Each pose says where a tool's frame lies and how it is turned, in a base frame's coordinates. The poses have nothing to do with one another.
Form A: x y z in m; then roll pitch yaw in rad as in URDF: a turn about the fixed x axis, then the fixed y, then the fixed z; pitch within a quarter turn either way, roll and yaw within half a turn.
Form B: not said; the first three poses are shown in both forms.
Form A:
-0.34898 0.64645 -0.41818 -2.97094 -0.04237 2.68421
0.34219 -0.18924 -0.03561 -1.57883 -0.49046 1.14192
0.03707 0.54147 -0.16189 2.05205 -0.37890 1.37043
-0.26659 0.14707 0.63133 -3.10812 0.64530 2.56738
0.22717 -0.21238 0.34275 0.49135 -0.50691 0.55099
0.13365 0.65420 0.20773 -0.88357 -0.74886 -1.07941
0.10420 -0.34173 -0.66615 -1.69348 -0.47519 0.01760
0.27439 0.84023 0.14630 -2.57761 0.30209 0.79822
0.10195 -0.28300 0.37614 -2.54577 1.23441 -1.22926
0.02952 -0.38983 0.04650 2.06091 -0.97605 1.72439
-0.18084 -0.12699 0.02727 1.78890 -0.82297 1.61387
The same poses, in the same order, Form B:
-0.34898 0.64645 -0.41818 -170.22 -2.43 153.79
0.34219 -0.18924 -0.03561 -90.46 -28.10 65.43
0.03707 0.54147 -0.16189 117.57 -21.71 78.52
-0.26659 0.14707 0.63133 -178.08 36.97 147.10
0.22717 -0.21238 0.34275 28.15 -29.04 31.57
0.13365 0.65420 0.20773 -50.62 -42.91 -61.85
0.10420 -0.34173 -0.66615 -97.03 -27.23 1.01
0.27439 0.84023 0.14630 -147.69 17.31 45.73
0.10195 -0.28300 0.37614 -145.86 70.73 -70.43
0.02952 -0.38983 0.04650 118.08 -55.92 98.80
-0.18084 -0.12699 0.02727 102.50 -47.15 92.47

